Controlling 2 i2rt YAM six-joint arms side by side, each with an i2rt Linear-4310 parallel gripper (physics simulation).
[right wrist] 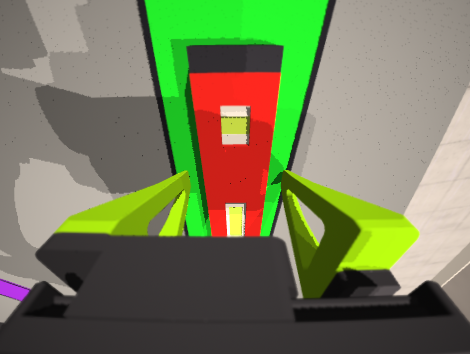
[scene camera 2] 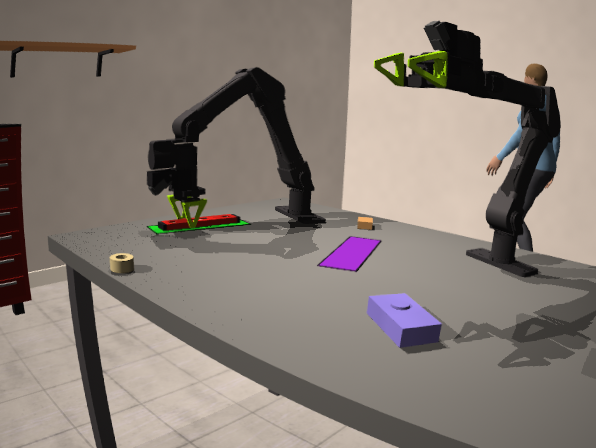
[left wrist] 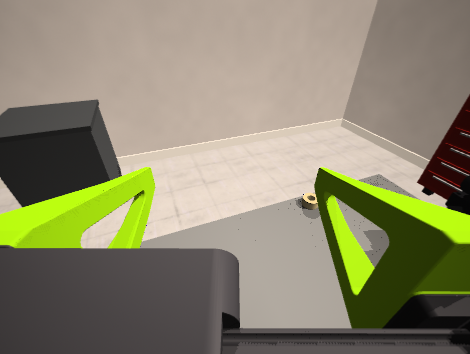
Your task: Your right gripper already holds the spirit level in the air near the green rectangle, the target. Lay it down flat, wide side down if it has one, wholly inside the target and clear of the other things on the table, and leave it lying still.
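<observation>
The red spirit level [scene camera 2: 215, 221] [right wrist: 232, 165] with black ends lies flat on the green rectangle [scene camera 2: 243, 224] [right wrist: 300, 45], lengthwise along it. In the right wrist view green shows on both sides of it and beyond its far end; its near end is hidden by the gripper body. My right gripper [scene camera 2: 186, 223] [right wrist: 235, 177] is open around the spirit level's middle, pointing down, with a gap between each fingertip and the level's sides. My left gripper [scene camera 2: 392, 62] [left wrist: 234, 176] is open and empty, high above the table at the right of the scene view.
A tan ring [scene camera 2: 121, 263] [left wrist: 310, 201] stands near the table's left edge. An orange block [scene camera 2: 365, 223] lies behind a purple rectangle [scene camera 2: 350, 254]. A violet box [scene camera 2: 405, 319] with a round knob lies toward the front. A person [scene camera 2: 539, 155] stands behind the left arm.
</observation>
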